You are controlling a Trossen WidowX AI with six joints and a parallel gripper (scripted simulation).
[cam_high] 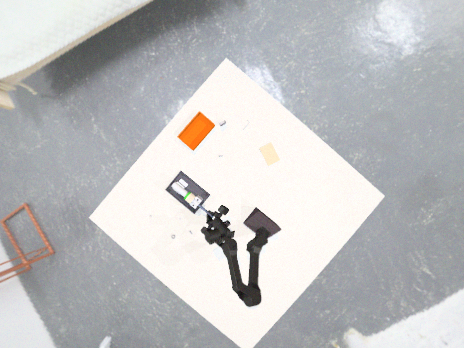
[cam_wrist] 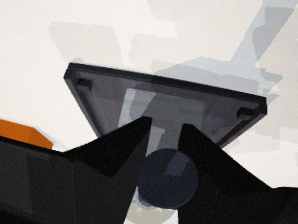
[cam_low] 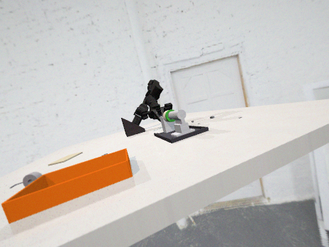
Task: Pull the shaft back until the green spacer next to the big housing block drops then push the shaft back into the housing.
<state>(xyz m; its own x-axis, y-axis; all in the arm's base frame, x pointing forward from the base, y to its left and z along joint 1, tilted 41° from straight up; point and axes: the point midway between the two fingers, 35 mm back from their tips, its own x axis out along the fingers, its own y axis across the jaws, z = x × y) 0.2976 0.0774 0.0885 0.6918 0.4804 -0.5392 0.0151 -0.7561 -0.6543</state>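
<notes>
Now: gripper tip 60 mm short of the dark grey shaft and 20 mm below it. Round my gripper tip: orange tray 360 mm ahead, 310 mm to the right, 50 mm below; green spacer 150 mm ahead, 20 mm above; tan card 490 mm to the right, 60 mm behind, 50 mm below.
</notes>
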